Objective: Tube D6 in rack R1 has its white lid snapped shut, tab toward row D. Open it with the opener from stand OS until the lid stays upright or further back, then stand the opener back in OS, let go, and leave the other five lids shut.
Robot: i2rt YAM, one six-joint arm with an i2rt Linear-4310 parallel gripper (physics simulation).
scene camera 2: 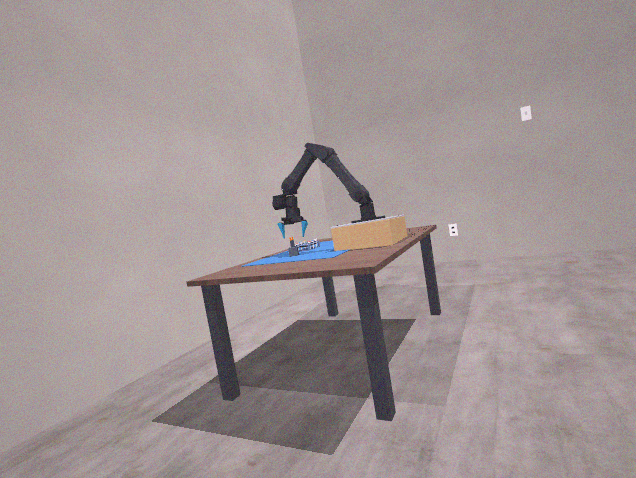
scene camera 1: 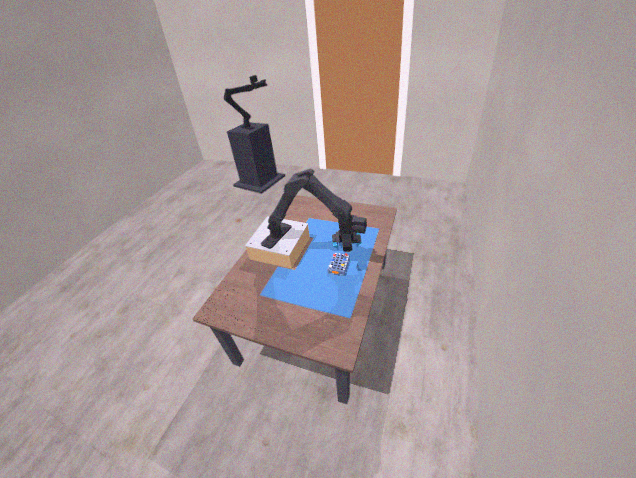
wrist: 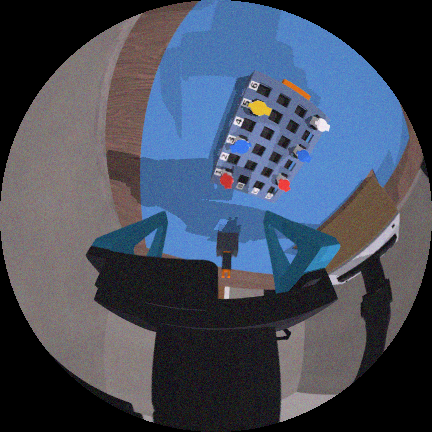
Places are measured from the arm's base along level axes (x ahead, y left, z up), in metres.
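Pixels of known places: gripper, fingertip midpoint: (scene camera 2: pixel 293 237) (wrist: pixel 215 215); arm's base, origin of the base link: (scene camera 2: pixel 368 220) (scene camera 1: pixel 276 235) (wrist: pixel 368 259).
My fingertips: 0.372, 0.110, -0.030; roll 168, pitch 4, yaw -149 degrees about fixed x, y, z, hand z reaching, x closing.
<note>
Ahead of a thing's pixels: the offset from my fingertips to its top centre, as dx, dy, dz. Level surfaces: height alone.
Rack R1 {-0.013, -0.079, -0.030} (scene camera 1: pixel 339 263) (scene camera 2: pixel 307 245) (wrist: pixel 257 129) sits on the blue mat. In the wrist view, the white lid {-0.031, -0.129, -0.030} (wrist: pixel 321 124) of tube D6 lies flat at the rack's upper right corner. The other lids, yellow {+0.020, -0.097, -0.030} (wrist: pixel 259 107), blue (wrist: pixel 240 146) (wrist: pixel 303 155) and red (wrist: pixel 226 180) (wrist: pixel 284 184), also look shut. The dark opener {-0.088, +0.111, +0.013} (wrist: pixel 226 261) with its orange end (scene camera 2: pixel 292 239) (wrist: pixel 226 273) stands upright in stand OS {-0.088, +0.111, -0.032} (scene camera 2: pixel 293 250) (wrist: pixel 227 242). My gripper (scene camera 2: pixel 293 236) (wrist: pixel 215 215) is open and empty, pointing down above the mat; in the wrist view the opener shows low between its fingers.
The blue mat {dz -0.072} (scene camera 1: pixel 308 292) (wrist: pixel 190 110) lies on the wooden table {dz -0.075} (scene camera 1: pixel 287 328) (scene camera 2: pixel 329 268). A wooden box with a white top (scene camera 1: pixel 272 255) (scene camera 2: pixel 367 234) (wrist: pixel 357 212) carries the arm's base beside the mat. A second arm on a dark pedestal (scene camera 1: pixel 252 154) stands away from the table.
</note>
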